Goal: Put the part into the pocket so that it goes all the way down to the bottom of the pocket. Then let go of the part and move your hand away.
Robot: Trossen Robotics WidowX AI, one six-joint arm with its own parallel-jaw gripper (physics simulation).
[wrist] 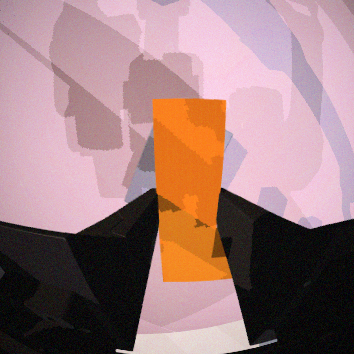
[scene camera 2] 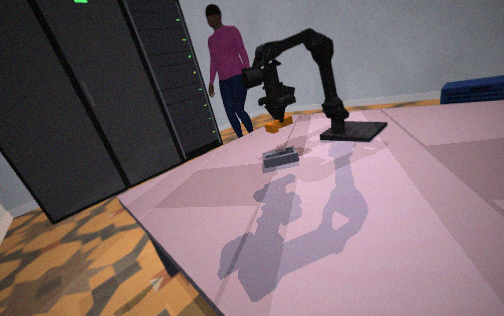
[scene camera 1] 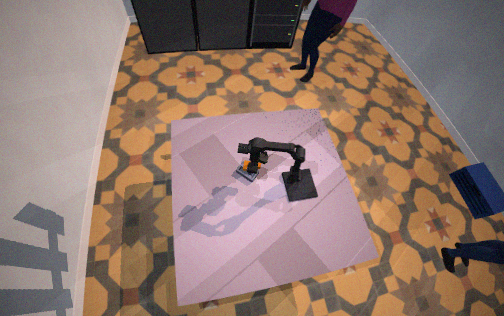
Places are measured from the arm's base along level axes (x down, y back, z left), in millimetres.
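Where they show: gripper, between the fingertips: [wrist: 186, 195] [scene camera 2: 279, 122] [scene camera 1: 253, 164]; arm's base, origin of its link: [scene camera 2: 337, 130] [scene camera 1: 293, 178].
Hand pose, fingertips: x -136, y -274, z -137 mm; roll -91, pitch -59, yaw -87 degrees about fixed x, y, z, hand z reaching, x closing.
Things, the pixels of their top centre, and the offset from my fingertips. Level surfaces: height alone.
- orange part, centre of its top: [wrist: 217, 216] [scene camera 2: 280, 119] [scene camera 1: 252, 165] dx -13, dy -12, dz +10 mm
- grey-blue block with the pocket, centre of its top: [wrist: 174, 169] [scene camera 2: 278, 152] [scene camera 1: 247, 170] dx +123, dy -18, dz -22 mm
- pink table top, height of its surface: dx +159 mm
The orange part [scene camera 1: 247, 165] [scene camera 2: 273, 127] [wrist: 189, 145] is a long block held between the fingers. My gripper [scene camera 1: 253, 170] [scene camera 2: 282, 119] [wrist: 186, 195] is shut on it. In the second scene view the part hangs in the air above the grey-blue block with the pocket [scene camera 1: 242, 175] [scene camera 2: 281, 160] [wrist: 141, 181], clearly apart from it. In the wrist view the part covers most of the block. The block's edges slant there and are turned relative to the part's long sides. The pocket's opening is mostly hidden in the wrist view.
The arm's dark base plate [scene camera 1: 300, 189] [scene camera 2: 354, 132] stands on the pink table top [scene camera 1: 215, 270] [scene camera 2: 400, 250], to the right of the pocket block. Dark cabinets [scene camera 1: 222, 25] [scene camera 2: 90, 90], a person in a magenta top [scene camera 2: 228, 52] and a blue box [scene camera 1: 478, 190] [scene camera 2: 472, 91] are beyond the table.
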